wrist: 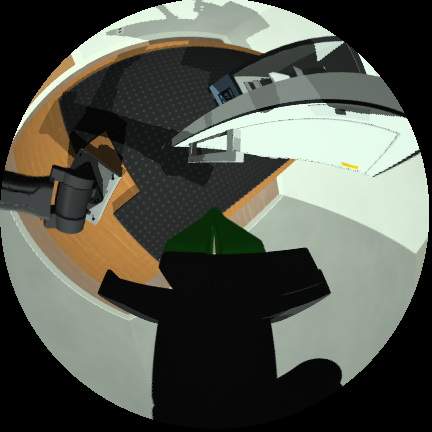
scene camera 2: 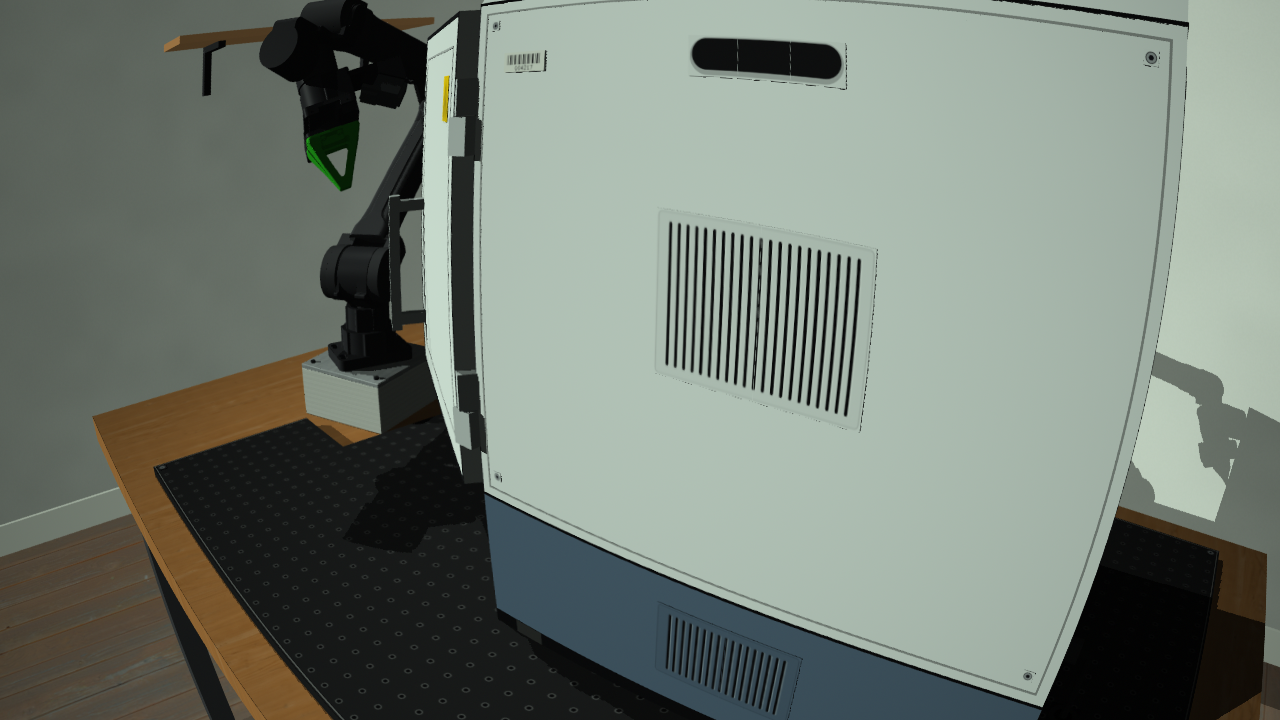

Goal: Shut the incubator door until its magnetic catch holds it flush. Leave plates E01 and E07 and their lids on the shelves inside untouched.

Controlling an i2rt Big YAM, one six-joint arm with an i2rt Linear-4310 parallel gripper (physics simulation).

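Seen in the pictures: gripper, fingertip midpoint: (wrist: 213,212) (scene camera 2: 346,188); arm's base, origin of the base link: (wrist: 84,187) (scene camera 2: 369,356).
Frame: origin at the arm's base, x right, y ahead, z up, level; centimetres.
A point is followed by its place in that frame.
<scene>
The incubator (scene camera 2: 572,313) {x 5.4, y 67.3, z 23.6 cm} (wrist: 220,90) {x -18.7, y 50.3, z -0.1 cm} stands on the black board, seen from its side in the scene view. Its door (scene camera 2: 438,223) {x 6.2, y 46.0, z 26.6 cm} (wrist: 320,135) {x 2.2, y 32.7, z 34.9 cm} stands open, with its white outer face and thick grey edge showing in the wrist view. The door's bar handle (scene camera 2: 394,259) {x 4.5, y 28.3, z 20.1 cm} (wrist: 215,158) {x 4.4, y 27.1, z 23.0 cm} sticks out from the outer face. My gripper (scene camera 2: 344,184) {x 8.8, y 22.4, z 28.1 cm} (wrist: 213,212) {x 8.8, y 22.4, z 28.1 cm} is shut and empty, with its green fingertips pointing down, on the outer side of the door and apart from the handle. Inside, pale shapes show above the door edge in the wrist view; plates E01 and E07 cannot be told apart there.
The arm's base block (scene camera 2: 341,396) {x 6.5, y 4.7, z -3.4 cm} stands on the wooden table (scene camera 2: 120,438) {x 44.9, y -8.3, z -7.7 cm} beside the perforated black board (scene camera 2: 295,537) {x 22.4, y 35.1, z -6.3 cm} (wrist: 150,200) {x 14.1, y 17.0, z -6.3 cm}. The arm's own lower link (wrist: 70,205) {x 2.3, y 3.3, z 16.4 cm} shows at the left in the wrist view. A wooden wall shelf (scene camera 2: 223,37) is behind the arm.
</scene>
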